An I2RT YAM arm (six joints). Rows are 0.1 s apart.
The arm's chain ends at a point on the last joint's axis. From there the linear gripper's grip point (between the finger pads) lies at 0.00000 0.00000 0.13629 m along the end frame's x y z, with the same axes.
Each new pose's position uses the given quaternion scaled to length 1; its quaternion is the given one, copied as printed.
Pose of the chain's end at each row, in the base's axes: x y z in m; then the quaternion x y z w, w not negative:
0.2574, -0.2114, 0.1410, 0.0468, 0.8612, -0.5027, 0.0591
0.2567, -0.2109, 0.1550, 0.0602, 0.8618, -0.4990, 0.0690
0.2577, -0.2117, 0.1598, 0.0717, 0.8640, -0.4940, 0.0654
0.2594, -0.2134, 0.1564, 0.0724, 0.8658, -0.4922, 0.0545
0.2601, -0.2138, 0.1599, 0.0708, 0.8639, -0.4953, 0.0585
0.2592, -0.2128, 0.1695, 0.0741, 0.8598, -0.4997, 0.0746
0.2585, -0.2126, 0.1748, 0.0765, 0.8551, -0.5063, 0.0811
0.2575, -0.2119, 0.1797, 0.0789, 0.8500, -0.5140, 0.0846
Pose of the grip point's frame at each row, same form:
0.2649, -0.3302, 0.0745, 0.0468, 0.8612, -0.5027, 0.0591
0.2647, -0.3292, 0.0879, 0.0602, 0.8618, -0.4990, 0.0690
0.2634, -0.3293, 0.0912, 0.0717, 0.8640, -0.4940, 0.0654
0.2625, -0.3306, 0.0869, 0.0724, 0.8658, -0.4922, 0.0545
0.2643, -0.3316, 0.0914, 0.0708, 0.8639, -0.4953, 0.0585
0.2666, -0.3314, 0.1028, 0.0741, 0.8598, -0.4997, 0.0746
0.2668, -0.3323, 0.1102, 0.0765, 0.8551, -0.5063, 0.0811
0.2660, -0.3328, 0.1174, 0.0789, 0.8500, -0.5140, 0.0846

